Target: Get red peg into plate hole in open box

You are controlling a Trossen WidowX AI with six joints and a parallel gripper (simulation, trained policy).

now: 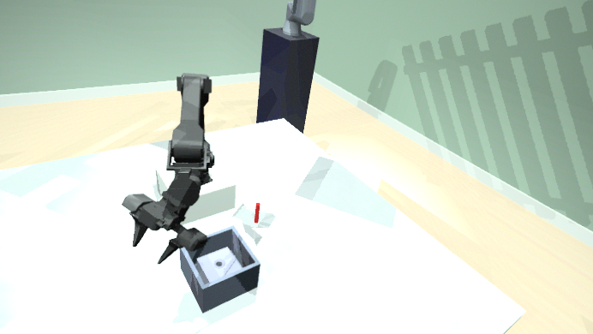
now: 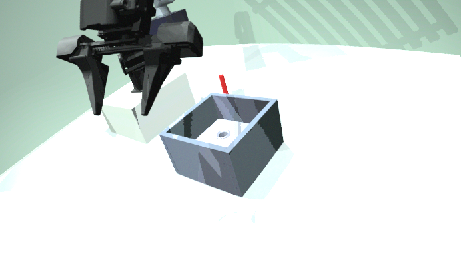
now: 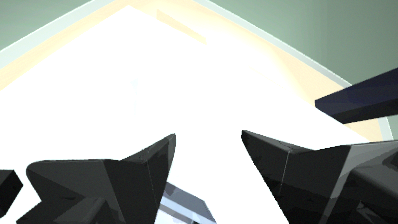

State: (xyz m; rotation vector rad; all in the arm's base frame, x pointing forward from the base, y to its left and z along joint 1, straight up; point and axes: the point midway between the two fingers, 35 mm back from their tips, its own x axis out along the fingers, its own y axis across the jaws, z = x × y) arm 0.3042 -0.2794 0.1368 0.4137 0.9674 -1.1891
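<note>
Now: gripper tip 40 cm to the right of the red peg, 17 cm above it and 12 cm past it. Round my gripper tip: grey box: 19 cm below, 18 cm to the left.
</note>
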